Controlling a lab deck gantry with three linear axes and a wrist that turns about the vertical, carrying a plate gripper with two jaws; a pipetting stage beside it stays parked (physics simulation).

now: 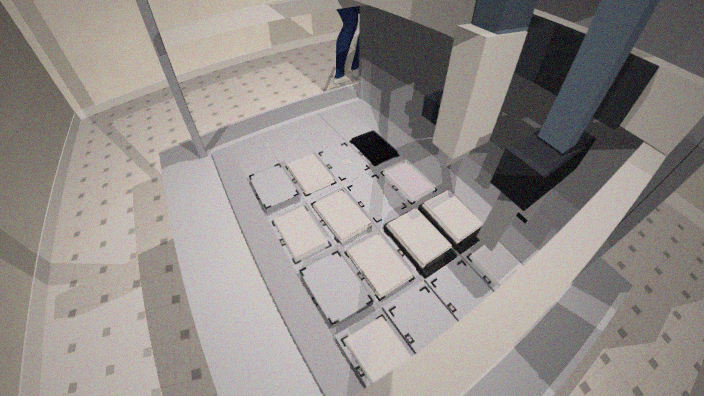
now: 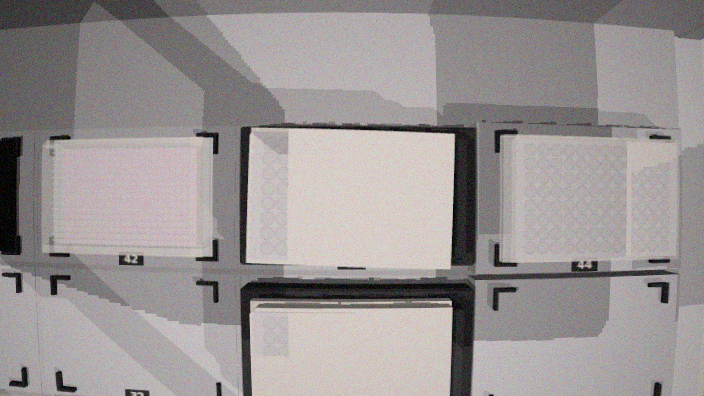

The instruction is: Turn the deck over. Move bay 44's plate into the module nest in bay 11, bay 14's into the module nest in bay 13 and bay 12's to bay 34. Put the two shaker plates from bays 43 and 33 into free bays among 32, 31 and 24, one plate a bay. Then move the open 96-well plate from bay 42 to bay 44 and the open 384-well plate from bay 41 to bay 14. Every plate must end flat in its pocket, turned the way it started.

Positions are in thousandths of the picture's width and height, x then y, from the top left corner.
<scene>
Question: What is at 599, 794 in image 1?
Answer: A bay 24.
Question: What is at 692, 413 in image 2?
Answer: A bay 44.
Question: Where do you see a bay 13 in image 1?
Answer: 482, 744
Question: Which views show my gripper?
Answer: Image 1 only.
</scene>
